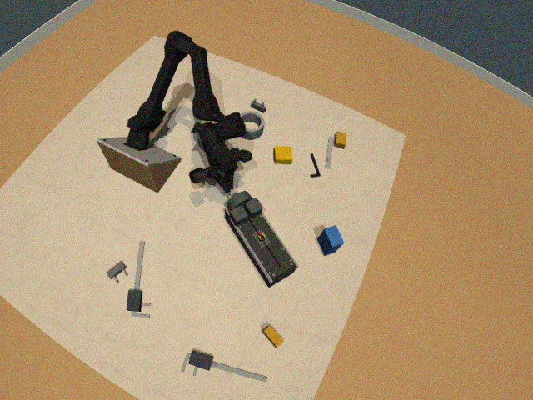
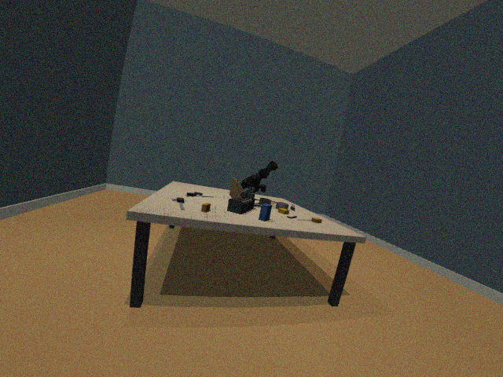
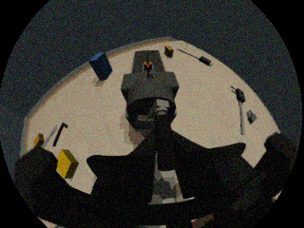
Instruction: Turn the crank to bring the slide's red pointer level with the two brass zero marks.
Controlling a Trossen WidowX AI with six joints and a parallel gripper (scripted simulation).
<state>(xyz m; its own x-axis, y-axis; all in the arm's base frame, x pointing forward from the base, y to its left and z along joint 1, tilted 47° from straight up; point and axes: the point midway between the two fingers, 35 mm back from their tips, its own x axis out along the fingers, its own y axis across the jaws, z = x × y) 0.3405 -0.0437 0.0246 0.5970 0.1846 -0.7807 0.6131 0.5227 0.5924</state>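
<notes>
My gripper tip is now 1 cm past the crank handle, 1 cm to the right of it and 3 cm below it. From my gripper tip the other things lie so: yellow block 9 cm ahead, 25 cm to the left, 8 cm below; red pointer 13 cm ahead, 8 cm to the right, 1 cm below; blue cube 34 cm ahead, 1 cm to the right, 5 cm below.
</notes>
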